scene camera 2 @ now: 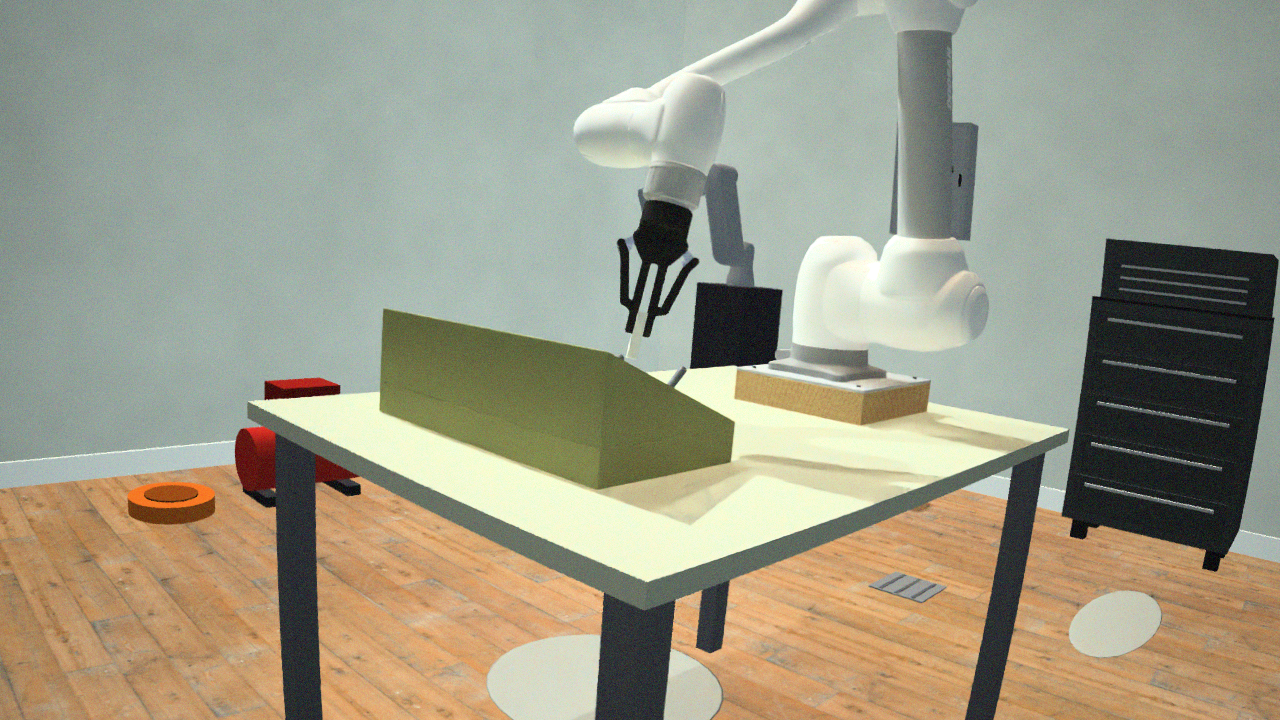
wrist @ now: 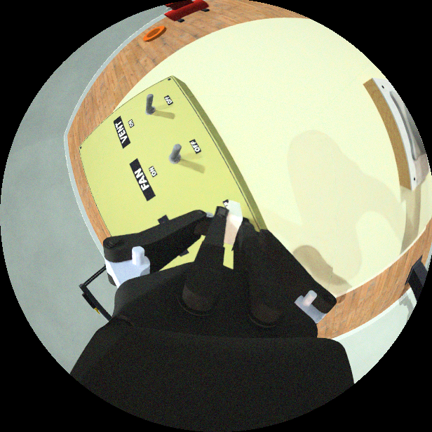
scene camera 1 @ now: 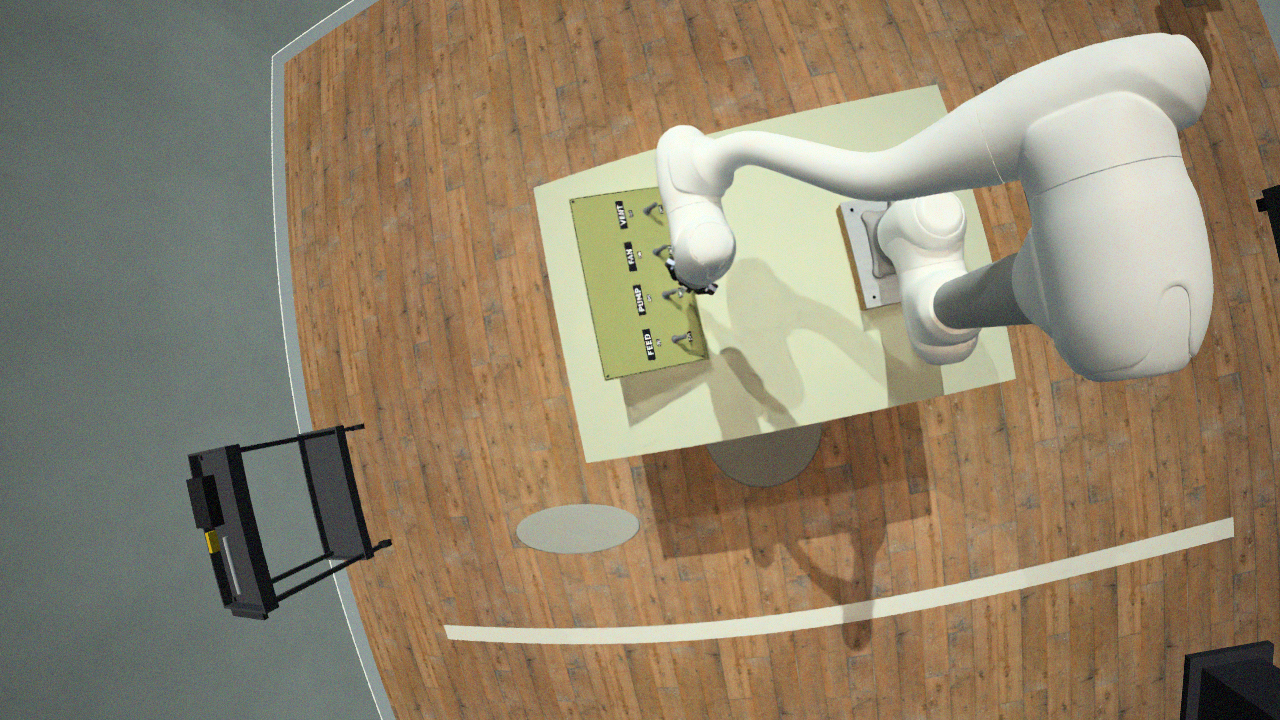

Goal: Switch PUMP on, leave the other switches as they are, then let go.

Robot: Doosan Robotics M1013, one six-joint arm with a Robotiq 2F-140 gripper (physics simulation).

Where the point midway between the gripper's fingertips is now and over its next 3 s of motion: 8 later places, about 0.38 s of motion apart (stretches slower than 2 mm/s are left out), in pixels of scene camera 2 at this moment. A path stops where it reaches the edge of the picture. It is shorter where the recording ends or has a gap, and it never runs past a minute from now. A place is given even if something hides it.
My gripper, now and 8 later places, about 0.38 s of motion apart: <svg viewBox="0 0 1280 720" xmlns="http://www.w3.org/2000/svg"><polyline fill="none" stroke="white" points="631,358 629,384 619,379 616,378 614,377 630,375 670,355 686,356 686,382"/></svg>
